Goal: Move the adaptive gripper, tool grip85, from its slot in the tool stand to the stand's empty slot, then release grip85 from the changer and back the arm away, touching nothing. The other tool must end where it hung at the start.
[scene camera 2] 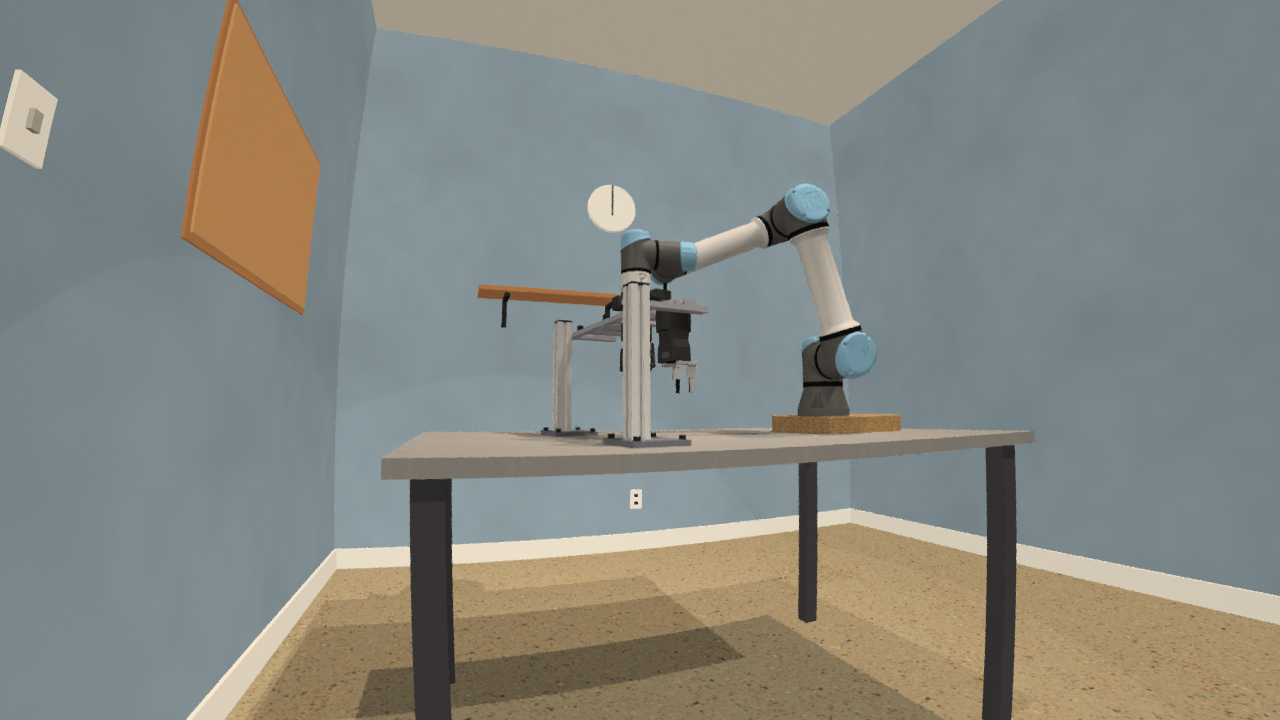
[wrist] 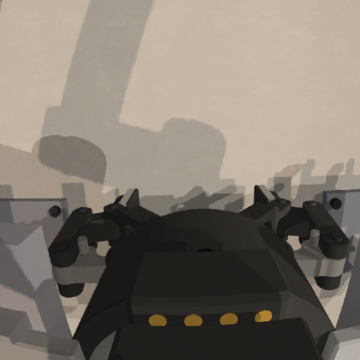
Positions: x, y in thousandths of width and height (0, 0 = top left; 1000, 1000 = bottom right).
parallel gripper: scene camera 2 527, 487; not seen in the wrist view (out of frame)
